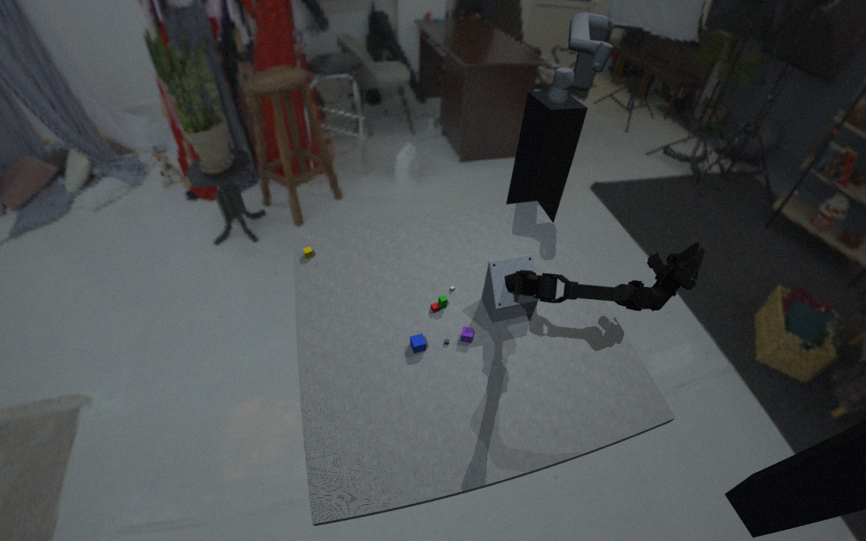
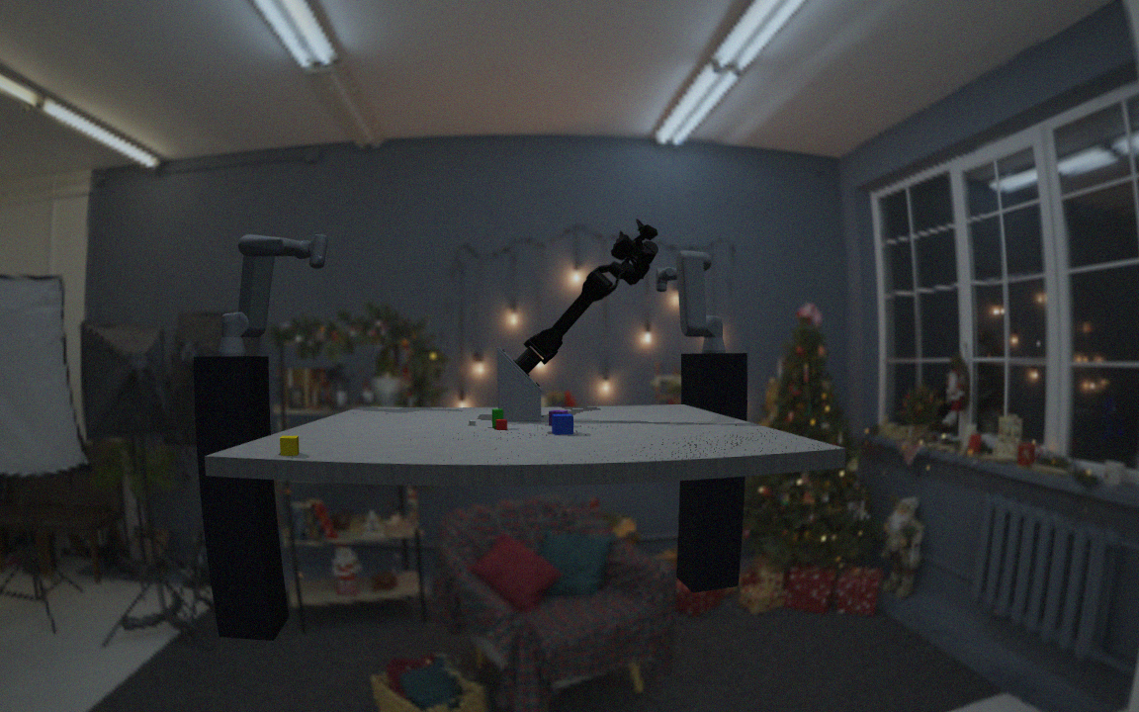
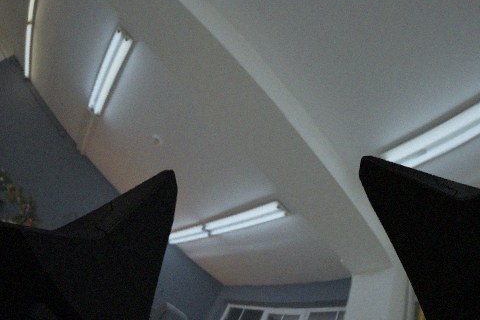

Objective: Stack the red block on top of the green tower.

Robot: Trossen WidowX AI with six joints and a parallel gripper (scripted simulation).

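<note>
The green block lies 64 cm below my gripper tip, 51 cm to the right of it and 49 cm ahead of it. From my gripper tip the other things lie so: blue block (66 cm below, 65 cm ahead, 36 cm to the right); then purple block (66 cm below, 46 cm ahead, 34 cm to the right); then small red block (67 cm below, 53 cm ahead, 50 cm to the right).
</note>
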